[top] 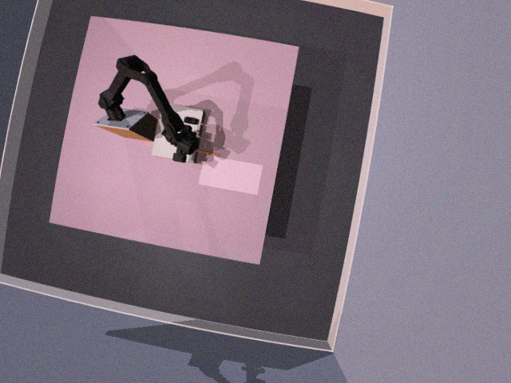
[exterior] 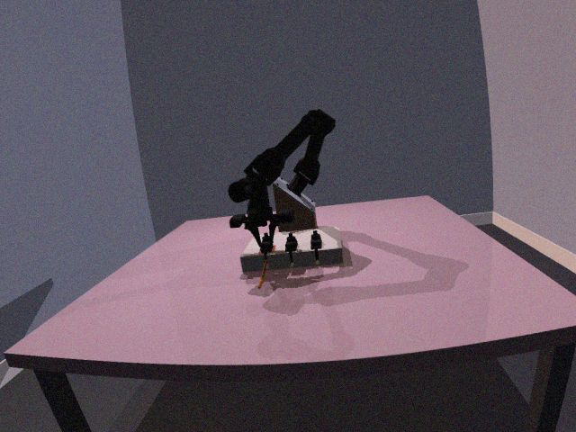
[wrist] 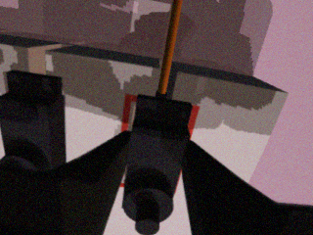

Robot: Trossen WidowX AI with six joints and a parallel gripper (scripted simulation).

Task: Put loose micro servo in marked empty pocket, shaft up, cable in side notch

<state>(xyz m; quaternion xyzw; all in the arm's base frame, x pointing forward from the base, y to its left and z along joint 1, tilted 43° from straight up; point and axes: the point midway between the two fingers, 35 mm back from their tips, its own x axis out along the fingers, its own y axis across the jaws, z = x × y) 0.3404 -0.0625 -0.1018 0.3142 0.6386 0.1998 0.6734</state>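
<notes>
Now: the white deck 11 cm behind my gripper tip, 9 cm to the left of it and 4 cm below it.
</notes>
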